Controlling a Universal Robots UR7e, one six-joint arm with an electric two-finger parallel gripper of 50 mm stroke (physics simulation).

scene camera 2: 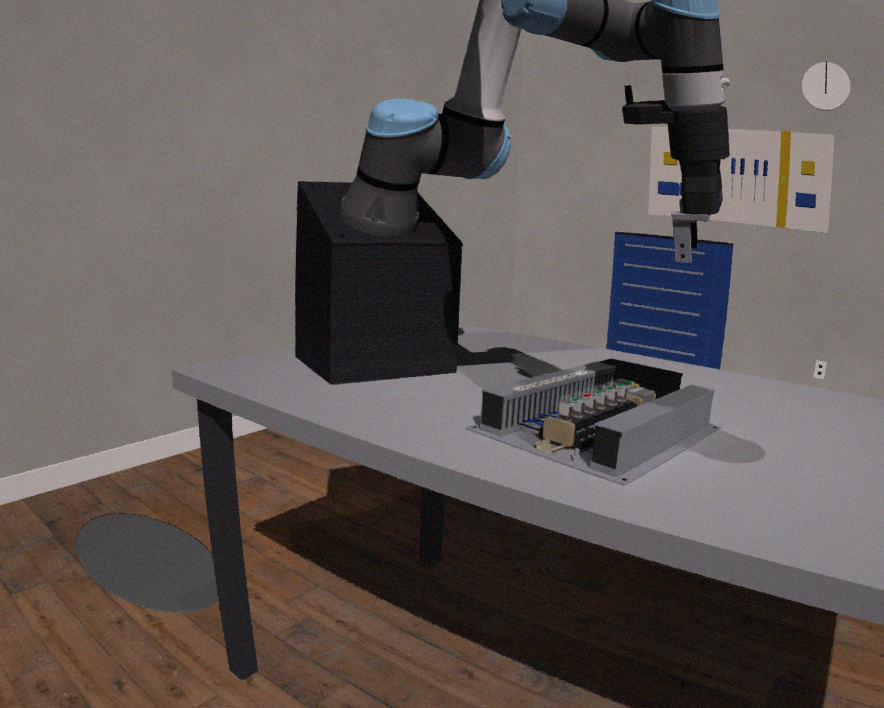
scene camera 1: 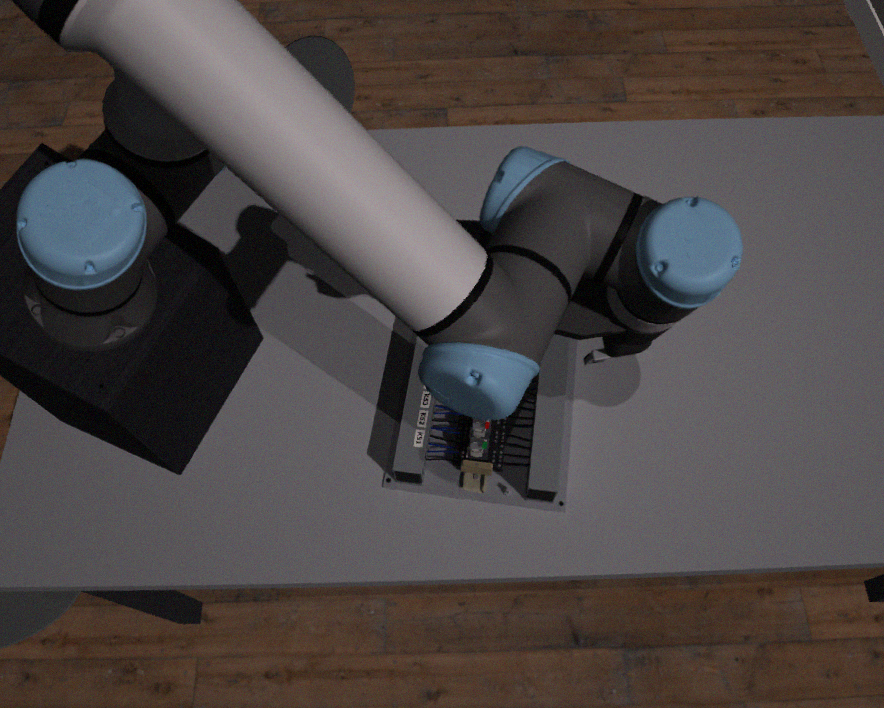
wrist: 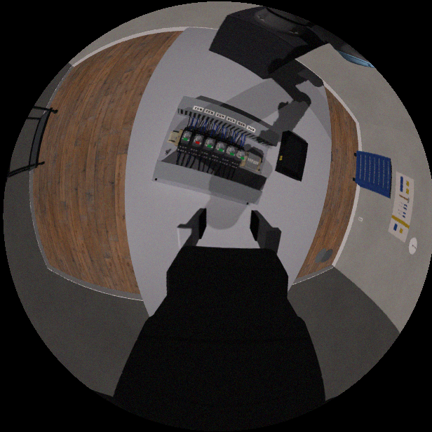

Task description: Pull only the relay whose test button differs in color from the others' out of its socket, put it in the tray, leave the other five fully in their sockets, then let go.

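Places are measured from the arm's base along level axes (x right, y ahead, z up), in metres.
Pixels of known places: gripper, between the fingertips: (scene camera 2: 686, 254); arm's base, origin of its link: (scene camera 2: 378, 217) (scene camera 1: 92, 293).
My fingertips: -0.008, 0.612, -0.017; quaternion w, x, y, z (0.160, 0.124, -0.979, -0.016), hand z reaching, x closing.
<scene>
Ahead of a thing's pixels: the offset from my fingertips to its top centre, as dx, dy, dz. "pt": to the spot under its first point.
The relay with the red test button @[+0.042, -0.120, -0.207] (scene camera 1: 482, 427) (scene camera 2: 587, 398) (wrist: 198, 141) is second from the end marked by the tan end block, in a row of relays on the panel. The others show green buttons, such as the end relay @[+0.073, -0.121, -0.207] (scene camera 1: 478, 446) (scene camera 2: 575, 404) (wrist: 186, 137). All appear seated. The black tray (wrist: 292, 156) lies past the other end of the row; in scene camera 2 the tray @[pt -0.342, -0.195, -0.257] (scene camera 2: 649, 374) is partly hidden behind the panel. My gripper (scene camera 2: 684, 254) (wrist: 228, 218) is open and empty, high above the table, beside the panel's duct. The arm hides much of the row in scene camera 1.
Grey wire ducts @[-0.022, -0.022, -0.214] (scene camera 1: 554, 442) (scene camera 2: 656, 431) (wrist: 210, 182) stand along both sides of the relay row, higher than the panel plate. Blue and black wires run between relays and ducts. The black robot pedestal (scene camera 1: 169, 383) (scene camera 2: 383, 309) (wrist: 250, 40) stands on the table.
</scene>
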